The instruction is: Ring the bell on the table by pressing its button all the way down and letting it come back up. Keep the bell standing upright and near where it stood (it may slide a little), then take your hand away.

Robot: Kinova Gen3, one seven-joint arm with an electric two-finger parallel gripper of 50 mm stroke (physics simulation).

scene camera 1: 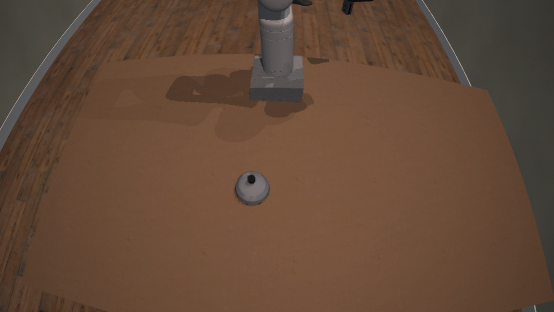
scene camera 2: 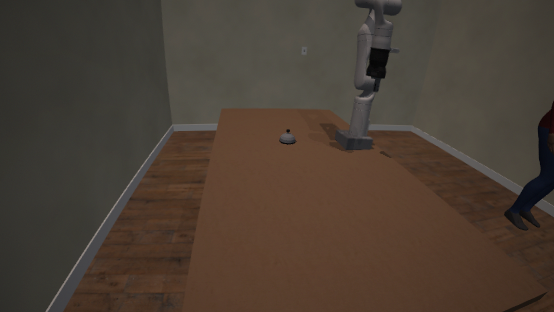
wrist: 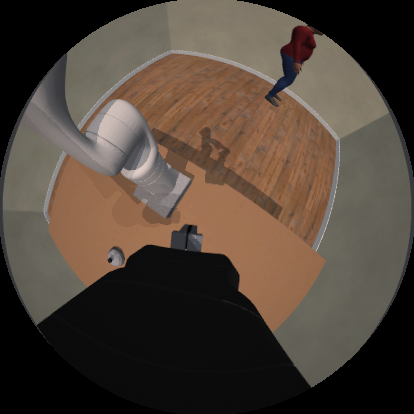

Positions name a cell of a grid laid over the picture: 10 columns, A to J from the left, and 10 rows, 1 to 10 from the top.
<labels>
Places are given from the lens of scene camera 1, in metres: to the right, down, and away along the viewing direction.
silver dome bell (scene camera 1: E7): -0.05, 0.09, 0.71
</labels>
